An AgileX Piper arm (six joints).
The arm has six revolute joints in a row. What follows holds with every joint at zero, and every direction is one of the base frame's. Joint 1 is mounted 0.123 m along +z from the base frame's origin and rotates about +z. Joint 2 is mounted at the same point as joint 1 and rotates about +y. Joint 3 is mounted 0.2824 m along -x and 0.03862 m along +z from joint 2 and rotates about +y. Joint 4 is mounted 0.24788 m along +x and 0.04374 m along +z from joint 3 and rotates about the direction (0.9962, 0, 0.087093). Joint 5 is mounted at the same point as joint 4 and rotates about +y. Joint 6 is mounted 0.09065 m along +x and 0.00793 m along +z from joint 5 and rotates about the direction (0.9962, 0, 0.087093). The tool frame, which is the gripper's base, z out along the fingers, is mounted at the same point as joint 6; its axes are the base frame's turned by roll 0, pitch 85.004 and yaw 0 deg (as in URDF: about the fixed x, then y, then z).
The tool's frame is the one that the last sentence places.
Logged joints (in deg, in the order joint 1, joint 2, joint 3, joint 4, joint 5, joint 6), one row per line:
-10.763 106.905 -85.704 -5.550 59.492 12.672
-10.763 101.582 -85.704 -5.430 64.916 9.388
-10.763 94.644 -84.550 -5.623 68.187 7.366
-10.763 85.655 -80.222 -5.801 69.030 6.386
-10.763 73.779 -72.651 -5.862 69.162 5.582
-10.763 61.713 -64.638 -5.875 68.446 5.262
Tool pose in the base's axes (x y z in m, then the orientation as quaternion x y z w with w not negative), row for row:
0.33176 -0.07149 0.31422 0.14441 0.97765 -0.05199 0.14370
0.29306 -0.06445 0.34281 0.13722 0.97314 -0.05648 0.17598
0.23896 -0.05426 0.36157 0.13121 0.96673 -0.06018 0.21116
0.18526 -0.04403 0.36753 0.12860 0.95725 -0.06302 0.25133
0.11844 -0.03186 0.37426 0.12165 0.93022 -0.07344 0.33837
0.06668 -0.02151 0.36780 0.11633 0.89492 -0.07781 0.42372
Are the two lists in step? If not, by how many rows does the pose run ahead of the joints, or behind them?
The pose runs 2 rows ahead of the joints: the pose in row i belongs to the joints in row i + 2.
